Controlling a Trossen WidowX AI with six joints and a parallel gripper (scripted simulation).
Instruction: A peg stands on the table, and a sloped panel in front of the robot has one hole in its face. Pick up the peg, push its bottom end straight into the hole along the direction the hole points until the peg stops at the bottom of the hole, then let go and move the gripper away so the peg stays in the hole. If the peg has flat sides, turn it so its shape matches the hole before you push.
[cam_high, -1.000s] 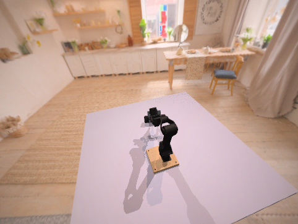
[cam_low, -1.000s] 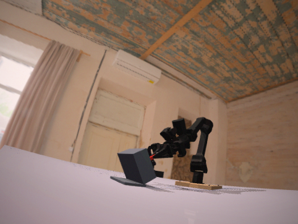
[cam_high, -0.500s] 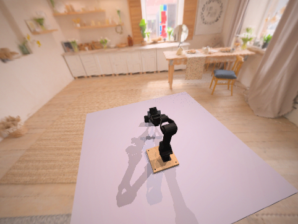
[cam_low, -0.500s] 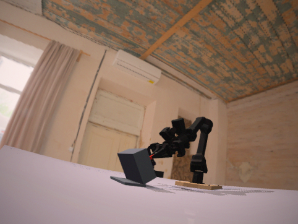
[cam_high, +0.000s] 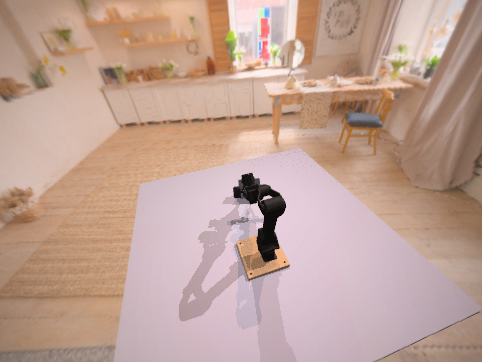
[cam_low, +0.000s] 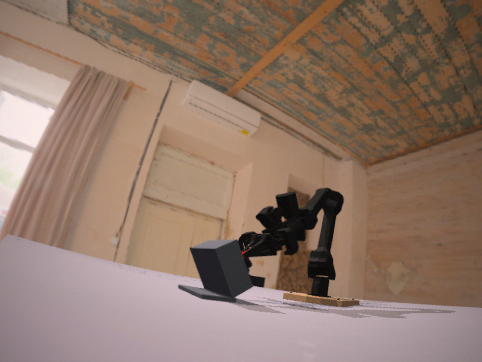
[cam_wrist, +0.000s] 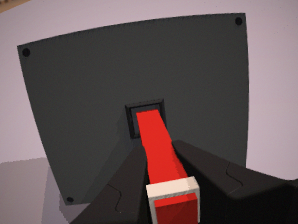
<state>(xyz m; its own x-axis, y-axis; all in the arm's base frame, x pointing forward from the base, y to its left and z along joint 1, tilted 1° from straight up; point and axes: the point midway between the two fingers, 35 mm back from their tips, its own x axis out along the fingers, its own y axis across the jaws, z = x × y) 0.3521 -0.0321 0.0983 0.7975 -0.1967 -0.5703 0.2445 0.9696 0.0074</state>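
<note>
Right now the dark grey sloped panel is 5 cm ahead of my gripper tip, 4 cm below it and 1 cm to the right of it. From my gripper tip the other things lie so: red peg: 1 cm behind, 1 cm above.
</note>
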